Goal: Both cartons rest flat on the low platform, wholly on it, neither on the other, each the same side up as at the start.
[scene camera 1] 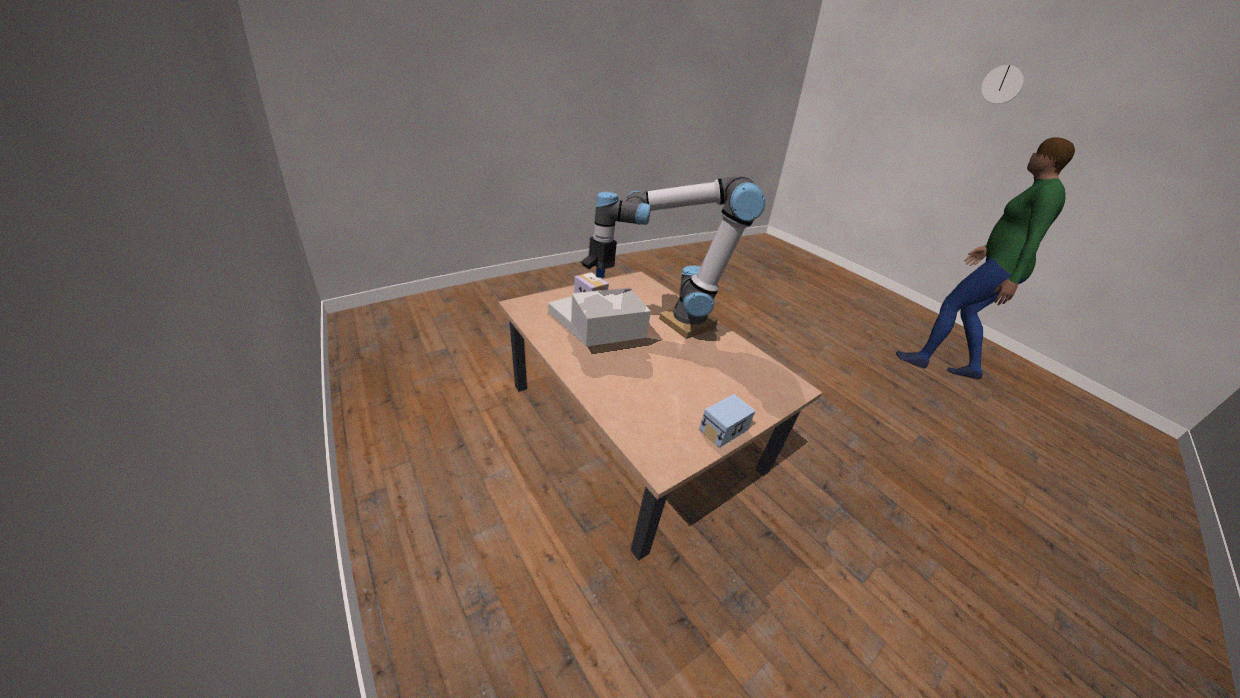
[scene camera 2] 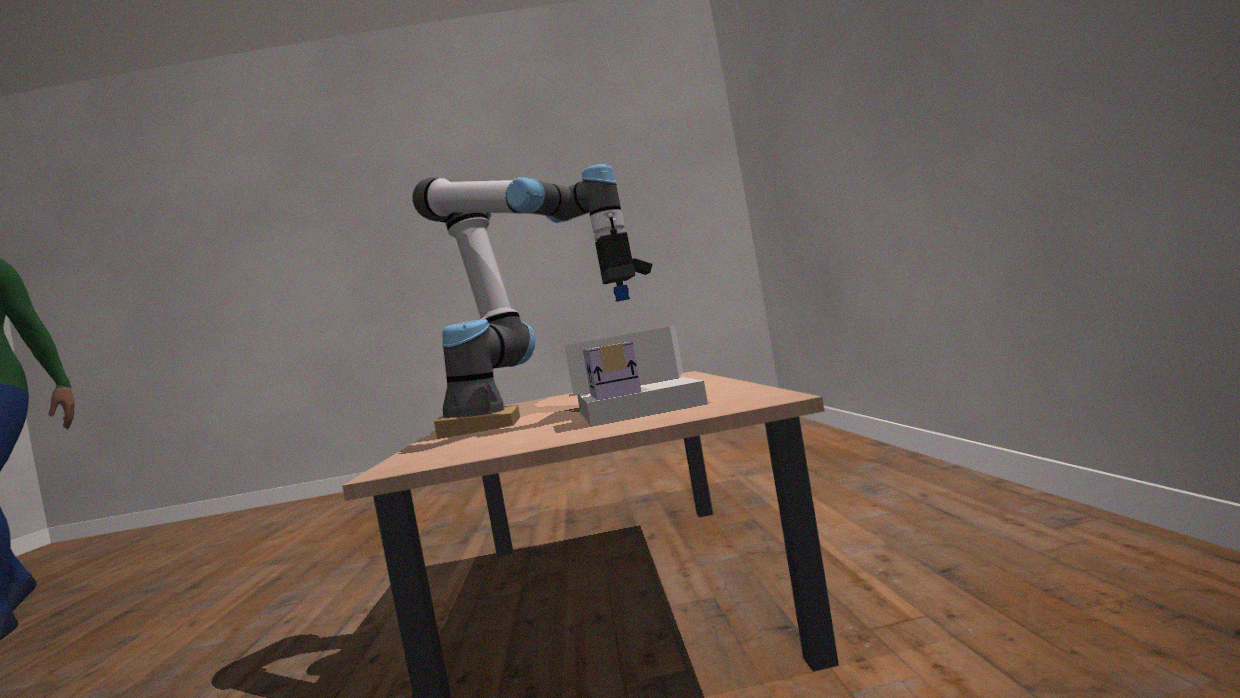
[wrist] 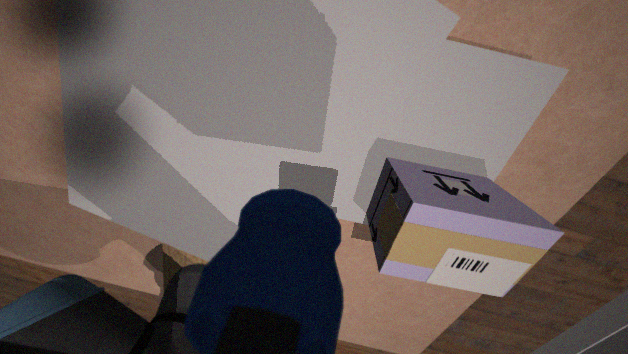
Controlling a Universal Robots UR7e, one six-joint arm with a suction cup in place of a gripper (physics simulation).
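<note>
A lilac carton with a yellow band sits upright on the low light-grey platform; its side arrows point up in scene camera 2. A light-blue carton stands on the table near its front right end, off the platform. It does not show in scene camera 2 or the wrist view. My gripper, a blue suction cup, hangs in the air above the lilac carton and the big grey box, with a gap below it. It is off and holds nothing.
A big light-grey box stands next to the lilac carton, hiding part of the platform. I cannot tell if it overlaps the platform. The arm's base is on the table. A person stands beyond the table.
</note>
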